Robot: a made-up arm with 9 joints. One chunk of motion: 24 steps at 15 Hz.
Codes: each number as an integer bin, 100 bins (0 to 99) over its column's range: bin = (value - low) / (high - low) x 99, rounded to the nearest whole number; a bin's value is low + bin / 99 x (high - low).
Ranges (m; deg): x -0.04..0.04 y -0.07..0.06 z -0.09..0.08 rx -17..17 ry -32..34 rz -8..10
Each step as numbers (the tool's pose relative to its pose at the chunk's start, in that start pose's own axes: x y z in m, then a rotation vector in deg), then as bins.
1 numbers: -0.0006 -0.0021 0.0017 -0.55 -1.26 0.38
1 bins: 49 52 53 48 46 46
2 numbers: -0.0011 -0.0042 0.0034 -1.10 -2.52 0.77
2 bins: 48 50 54 46 44 48
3 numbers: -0.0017 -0.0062 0.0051 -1.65 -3.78 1.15
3 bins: 47 49 55 45 42 50
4 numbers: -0.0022 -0.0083 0.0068 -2.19 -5.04 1.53
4 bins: 47 47 56 43 40 52
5 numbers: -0.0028 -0.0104 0.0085 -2.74 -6.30 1.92
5 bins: 46 45 57 42 39 55
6 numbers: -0.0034 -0.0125 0.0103 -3.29 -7.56 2.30
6 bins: 45 44 58 40 37 57
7 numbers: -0.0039 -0.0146 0.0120 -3.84 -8.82 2.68
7 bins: 45 42 59 38 35 59
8 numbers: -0.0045 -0.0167 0.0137 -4.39 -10.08 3.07
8 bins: 44 41 60 37 33 61
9 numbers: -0.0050 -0.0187 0.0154 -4.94 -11.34 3.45
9 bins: 43 39 61 35 31 63
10 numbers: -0.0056 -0.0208 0.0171 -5.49 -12.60 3.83
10 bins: 43 37 62 34 29 65
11 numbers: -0.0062 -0.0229 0.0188 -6.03 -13.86 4.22
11 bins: 42 36 63 32 27 67
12 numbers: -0.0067 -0.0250 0.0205 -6.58 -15.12 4.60
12 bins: 41 34 64 30 25 69
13 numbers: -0.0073 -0.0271 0.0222 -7.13 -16.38 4.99
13 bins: 40 33 65 29 23 71
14 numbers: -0.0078 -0.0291 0.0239 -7.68 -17.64 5.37
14 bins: 40 31 66 27 22 74
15 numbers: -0.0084 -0.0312 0.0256 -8.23 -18.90 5.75
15 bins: 39 30 67 26 20 76
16 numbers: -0.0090 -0.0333 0.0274 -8.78 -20.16 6.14
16 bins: 38 28 68 24 18 78
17 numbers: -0.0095 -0.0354 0.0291 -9.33 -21.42 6.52
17 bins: 38 26 69 22 16 80
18 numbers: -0.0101 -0.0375 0.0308 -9.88 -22.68 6.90
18 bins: 37 25 70 21 14 82
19 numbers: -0.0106 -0.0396 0.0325 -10.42 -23.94 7.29
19 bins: 36 23 71 19 12 84
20 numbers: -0.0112 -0.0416 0.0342 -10.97 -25.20 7.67
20 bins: 36 22 72 18 10 86
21 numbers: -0.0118 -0.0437 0.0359 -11.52 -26.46 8.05
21 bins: 35 20 73 16 8 88
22 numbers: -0.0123 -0.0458 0.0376 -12.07 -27.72 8.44
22 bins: 34 18 74 14 6 90
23 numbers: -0.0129 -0.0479 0.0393 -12.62 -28.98 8.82
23 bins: 34 17 75 13 5 93
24 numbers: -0.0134 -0.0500 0.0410 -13.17 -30.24 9.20
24 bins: 33 15 76 11 3 95
